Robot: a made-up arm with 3 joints.
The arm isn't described. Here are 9 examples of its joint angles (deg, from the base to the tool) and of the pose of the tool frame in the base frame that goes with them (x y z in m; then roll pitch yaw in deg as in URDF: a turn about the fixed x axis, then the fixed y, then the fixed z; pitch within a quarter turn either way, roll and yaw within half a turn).
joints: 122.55 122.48 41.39
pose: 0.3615 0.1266 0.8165 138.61 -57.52 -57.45
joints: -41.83 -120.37 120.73
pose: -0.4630 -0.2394 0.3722 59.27 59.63 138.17
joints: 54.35 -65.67 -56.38
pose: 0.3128 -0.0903 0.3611 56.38 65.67 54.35
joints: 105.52 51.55 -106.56
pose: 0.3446 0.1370 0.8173 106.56 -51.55 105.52
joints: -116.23 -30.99 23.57
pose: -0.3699 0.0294 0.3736 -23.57 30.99 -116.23
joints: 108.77 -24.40 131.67
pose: 0.4088 0.3311 0.4475 -131.67 24.40 108.77
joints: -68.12 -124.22 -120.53
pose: -0.3943 -0.0707 0.3037 -59.47 55.78 111.88
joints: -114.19 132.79 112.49
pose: -0.3716 0.3446 0.7747 67.51 -47.21 65.81
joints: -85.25 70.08 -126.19
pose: -0.4047 0.0151 0.8285 126.19 -70.08 -85.25
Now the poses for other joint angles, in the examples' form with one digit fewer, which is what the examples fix.
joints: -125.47 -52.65 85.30
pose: -0.394 0.216 0.323 -85.3 52.7 -125.5
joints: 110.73 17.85 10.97
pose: 0.229 0.320 0.579 -11.0 -17.8 110.7
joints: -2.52 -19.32 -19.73
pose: 0.178 -0.310 0.467 19.7 19.3 -2.5
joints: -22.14 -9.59 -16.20
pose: 0.074 -0.358 0.501 16.2 9.6 -22.1
